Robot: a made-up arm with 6 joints.
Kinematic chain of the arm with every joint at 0, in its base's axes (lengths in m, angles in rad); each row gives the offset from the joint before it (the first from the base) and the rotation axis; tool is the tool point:
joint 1: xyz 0 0 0.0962 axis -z
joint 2: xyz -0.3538 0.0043 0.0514 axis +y
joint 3: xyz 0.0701 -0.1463 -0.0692 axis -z
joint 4: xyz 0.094 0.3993 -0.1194 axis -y
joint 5: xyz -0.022 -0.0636 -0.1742 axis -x
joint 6: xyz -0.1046 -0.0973 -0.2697 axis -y
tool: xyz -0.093 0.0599 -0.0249
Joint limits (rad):
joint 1: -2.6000..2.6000
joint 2: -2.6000..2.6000
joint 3: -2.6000..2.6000
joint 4: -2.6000..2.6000
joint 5: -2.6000..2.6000
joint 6: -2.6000..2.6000
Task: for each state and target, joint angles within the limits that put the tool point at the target. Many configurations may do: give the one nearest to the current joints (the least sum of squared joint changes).
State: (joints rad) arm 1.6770 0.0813 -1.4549 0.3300 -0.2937 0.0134
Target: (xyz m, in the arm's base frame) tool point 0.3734 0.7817 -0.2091
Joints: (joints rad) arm 1.5833 0.5045 -1.4816 1.3099 -0.0776 -0.1384
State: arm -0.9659 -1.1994 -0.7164 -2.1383 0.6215 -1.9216
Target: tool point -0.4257 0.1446 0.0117
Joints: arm 0.1844 -1.3296 -0.2682 -2.0058 0.2394 -1.9600
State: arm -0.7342 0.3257 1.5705 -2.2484 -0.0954 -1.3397
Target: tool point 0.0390 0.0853 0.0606
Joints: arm -0.7637 0.4772 1.5195 -2.0125 -0.3788 -1.2930
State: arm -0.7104 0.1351 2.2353 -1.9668 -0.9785 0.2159
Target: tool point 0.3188 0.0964 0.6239
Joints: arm -1.3453 -0.5497 2.0302 -1.9899 -1.1354 0.4604
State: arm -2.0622 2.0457 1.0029 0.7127 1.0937 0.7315
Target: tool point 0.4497 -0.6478 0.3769
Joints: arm -1.9353 2.2555 1.0240 0.5321 1.3525 0.7182
